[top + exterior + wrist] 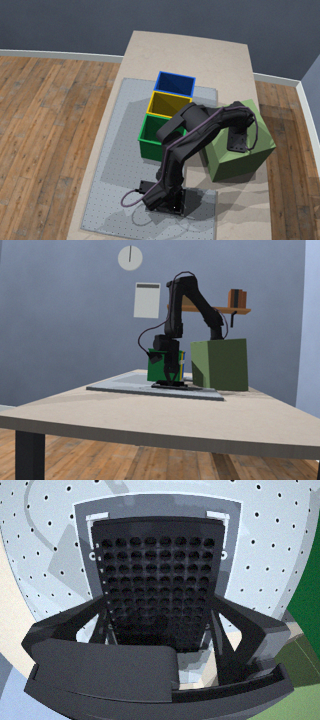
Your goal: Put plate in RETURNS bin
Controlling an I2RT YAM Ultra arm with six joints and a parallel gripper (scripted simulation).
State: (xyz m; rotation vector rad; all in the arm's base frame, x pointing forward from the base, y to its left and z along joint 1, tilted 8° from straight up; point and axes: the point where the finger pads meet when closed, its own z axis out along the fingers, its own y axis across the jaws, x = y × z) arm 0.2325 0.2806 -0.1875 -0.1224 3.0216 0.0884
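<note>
My hand is 10 mm above the grey plate nest. Also, from my hand: yellow bin (360 mm to the right, 80 mm ahead, 70 mm above); black 96-well plate (right at my hand); green bin (230 mm to the right, 80 mm ahead, 70 mm above).
</note>
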